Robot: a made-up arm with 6 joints.
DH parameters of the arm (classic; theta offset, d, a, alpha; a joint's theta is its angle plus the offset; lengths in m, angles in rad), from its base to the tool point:
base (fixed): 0 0 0 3.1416
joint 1: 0 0.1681 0.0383 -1.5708
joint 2: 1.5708 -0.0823 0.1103 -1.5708
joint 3: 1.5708 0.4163 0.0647 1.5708
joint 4: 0 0.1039 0.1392 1.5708
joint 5: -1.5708 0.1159 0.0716 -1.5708
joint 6: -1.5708 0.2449 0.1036 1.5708
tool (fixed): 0 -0.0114 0 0
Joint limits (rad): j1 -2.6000..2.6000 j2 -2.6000..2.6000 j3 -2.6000..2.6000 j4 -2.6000..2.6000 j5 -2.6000..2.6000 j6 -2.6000..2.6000
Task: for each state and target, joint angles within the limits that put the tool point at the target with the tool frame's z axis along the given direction. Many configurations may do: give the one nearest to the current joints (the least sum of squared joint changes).
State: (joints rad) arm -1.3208 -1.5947 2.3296 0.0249 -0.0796 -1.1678
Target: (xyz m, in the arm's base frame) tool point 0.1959 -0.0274 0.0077 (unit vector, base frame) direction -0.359 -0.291 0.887
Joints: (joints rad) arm -1.4274 -2.2761 2.5461 -0.2742 -0.0883 -0.5173
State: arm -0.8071 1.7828 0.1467 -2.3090 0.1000 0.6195
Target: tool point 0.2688 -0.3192 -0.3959 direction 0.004 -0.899 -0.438
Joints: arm -1.5126 1.1934 0.2141 -2.5685 0.3475 0.8143
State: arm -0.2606 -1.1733 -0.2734 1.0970 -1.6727 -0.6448
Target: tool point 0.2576 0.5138 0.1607 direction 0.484 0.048 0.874
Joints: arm -0.2711 -1.9304 -0.6868 0.9647 -1.3772 -0.5722
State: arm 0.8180 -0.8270 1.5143 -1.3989 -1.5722 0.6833
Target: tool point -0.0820 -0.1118 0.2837 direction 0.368 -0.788 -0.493
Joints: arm 1.1041 -1.1636 1.2027 -1.8690 -1.3664 0.3180
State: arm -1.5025 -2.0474 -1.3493 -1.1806 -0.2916 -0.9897
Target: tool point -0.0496 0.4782 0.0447 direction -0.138 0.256 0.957
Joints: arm -1.4721 -1.4204 -1.4431 -0.4662 -0.4344 -1.6952
